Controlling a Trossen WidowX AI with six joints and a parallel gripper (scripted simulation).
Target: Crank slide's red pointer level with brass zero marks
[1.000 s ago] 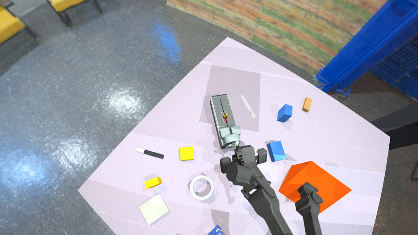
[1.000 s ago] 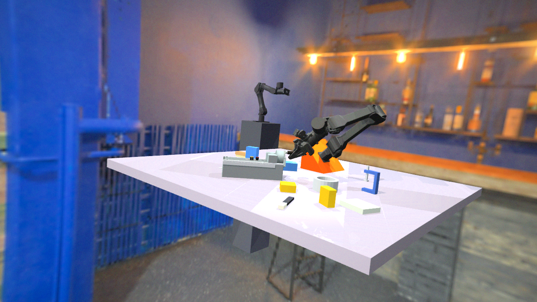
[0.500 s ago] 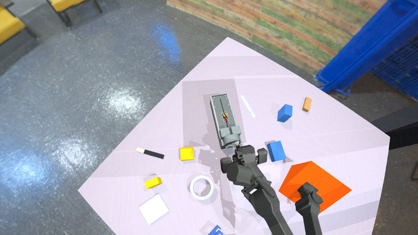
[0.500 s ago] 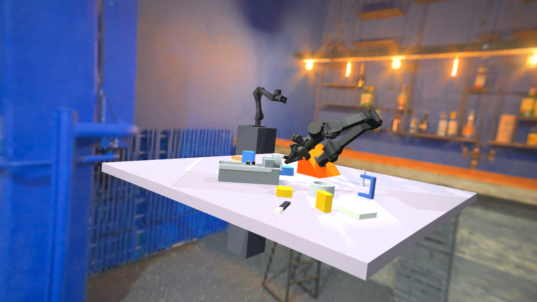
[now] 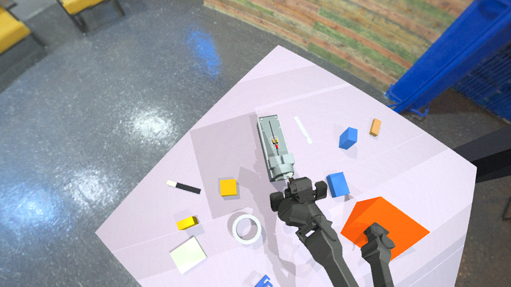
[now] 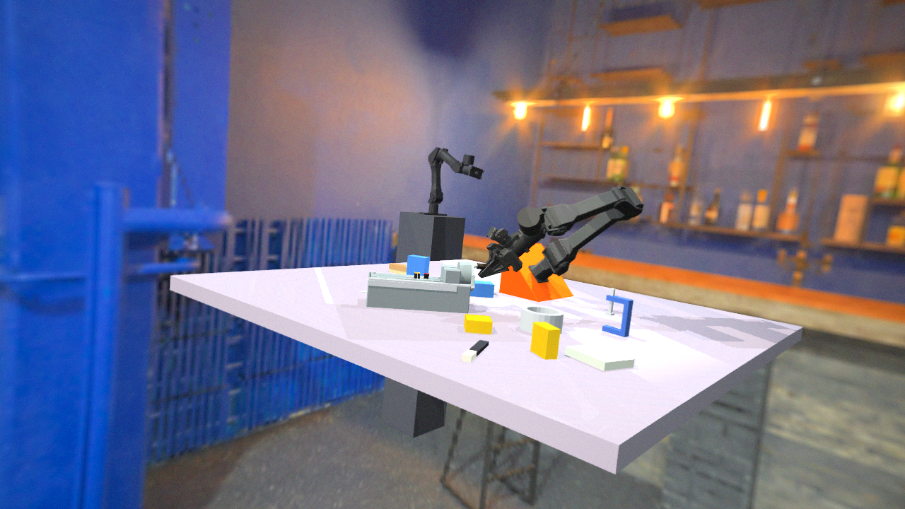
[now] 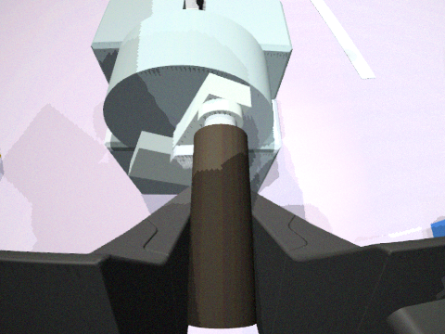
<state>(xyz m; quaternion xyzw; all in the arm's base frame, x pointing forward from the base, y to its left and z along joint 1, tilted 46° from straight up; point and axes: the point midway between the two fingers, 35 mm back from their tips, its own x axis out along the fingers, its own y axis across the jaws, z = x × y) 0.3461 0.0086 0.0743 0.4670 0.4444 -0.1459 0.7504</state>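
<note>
My gripper tip is 120 mm short of the red pointer, 90 mm to the left of it and 10 mm above it. Round my gripper tip: brown crank handle: 30 mm above, 10 mm to the left, 10 mm behind; then metal strip: 270 mm to the right, 90 mm below, 80 mm ahead; then blue clamp: 340 mm to the left, 130 mm behind, 40 mm below.
</note>
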